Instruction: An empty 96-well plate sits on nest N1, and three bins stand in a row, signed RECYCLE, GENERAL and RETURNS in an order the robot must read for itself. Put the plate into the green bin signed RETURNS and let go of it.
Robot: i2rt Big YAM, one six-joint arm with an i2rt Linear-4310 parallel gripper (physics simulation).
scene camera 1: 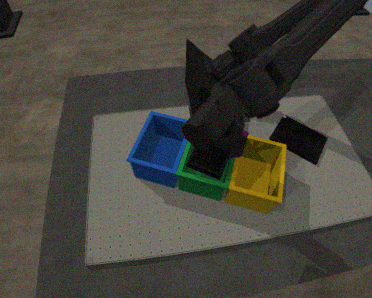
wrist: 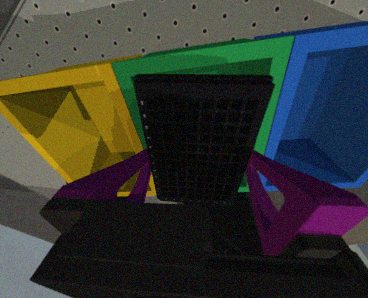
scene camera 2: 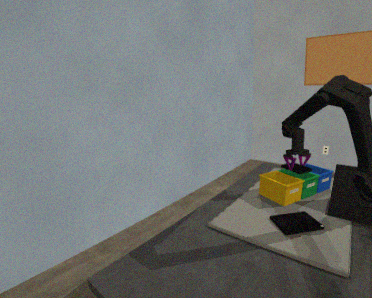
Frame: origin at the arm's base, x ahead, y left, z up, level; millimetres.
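Seen in the pictures: gripper, fingertip midpoint: (scene camera 1: 212,150) (wrist: 197,153) (scene camera 2: 296,169); arm's base at its link origin: (scene camera 1: 215,73) (wrist: 231,245) (scene camera 2: 369,195).
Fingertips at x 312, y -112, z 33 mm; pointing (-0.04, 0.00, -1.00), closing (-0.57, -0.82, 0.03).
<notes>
Pixels of each thing's top centre, then the offset from my fingertips to it. Level surfaces: height alone.
- dark 96-well plate at its top centre: (wrist: 197,163) (scene camera 1: 213,148) (scene camera 2: 296,166) 15 mm up, 2 mm ahead, 1 mm right
- black nest at its top centre: (scene camera 1: 300,136) (scene camera 2: 296,219) 102 mm down, 50 mm back, 326 mm left
- pale perforated board at its surface level: 120 mm down
The dark 96-well plate (scene camera 1: 206,165) (scene camera 2: 296,169) (wrist: 200,125) is held roughly level over the mouth of the green bin (scene camera 1: 202,186) (scene camera 2: 309,187) (wrist: 282,60), at or slightly above its rim; the exact height is hard to tell. My gripper (scene camera 2: 297,164) (wrist: 197,153) is shut on the plate, with a magenta finger at each long side. In scene camera 1 the wrist hides most of the fingers. The green bin stands between the other two. White signs show on the bins in scene camera 2, too small to read. The black nest (scene camera 1: 299,140) (scene camera 2: 297,223) lies apart from the bins, without a plate.
The yellow bin (scene camera 1: 255,201) (scene camera 2: 279,190) (wrist: 55,82) and the blue bin (scene camera 1: 155,175) (scene camera 2: 328,174) (wrist: 325,100) stand against either side of the green bin. All stand on a pale perforated board (scene camera 1: 125,220) (scene camera 2: 240,220). A wall is behind.
</notes>
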